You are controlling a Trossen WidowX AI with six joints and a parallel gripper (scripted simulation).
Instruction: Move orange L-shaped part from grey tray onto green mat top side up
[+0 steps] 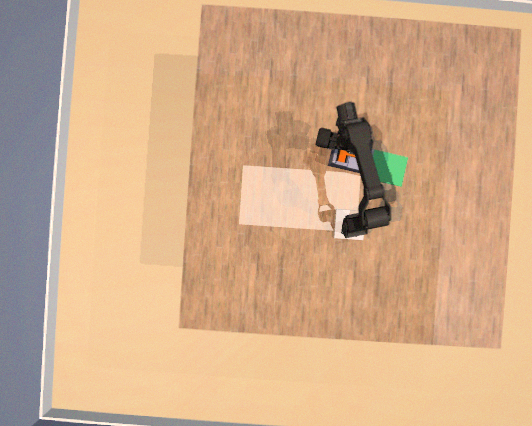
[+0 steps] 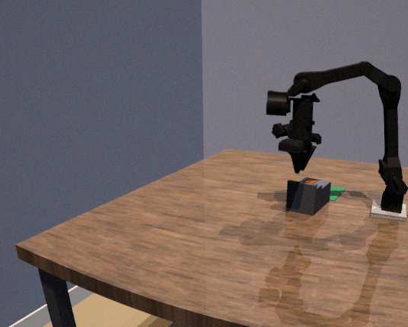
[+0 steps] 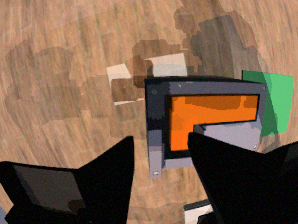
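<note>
Right now the orange L-shaped part is 2 cm behind my gripper tip, 6 cm to the right of it and 7 cm below it. From my gripper tip the other things lie so: green mat: 3 cm behind, 22 cm to the right, 13 cm below.
</note>
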